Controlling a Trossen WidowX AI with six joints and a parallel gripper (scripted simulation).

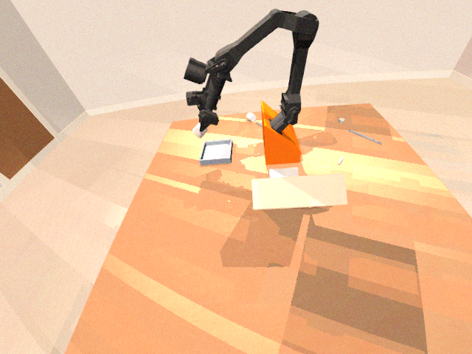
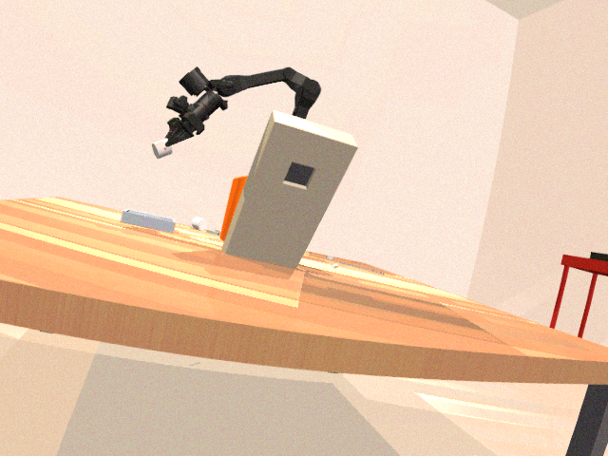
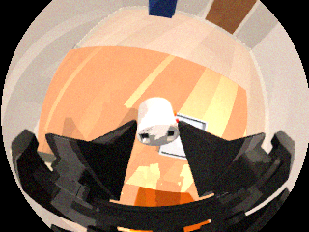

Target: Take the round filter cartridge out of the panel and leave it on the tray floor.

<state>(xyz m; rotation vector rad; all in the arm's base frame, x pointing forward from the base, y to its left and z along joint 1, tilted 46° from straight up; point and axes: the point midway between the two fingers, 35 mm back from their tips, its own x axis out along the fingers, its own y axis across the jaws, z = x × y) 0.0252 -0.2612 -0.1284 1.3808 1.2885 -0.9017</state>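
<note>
Right now the grey tray is 12 cm behind my gripper tip, 2 cm to the left of it and 22 cm below it. The rest, counted from my gripper tip: cream service panel: 29 cm ahead, 26 cm to the left, 8 cm below; then round filter cartridge: 1 cm below; then small white block: 39 cm behind, 22 cm to the left, 21 cm below.
</note>
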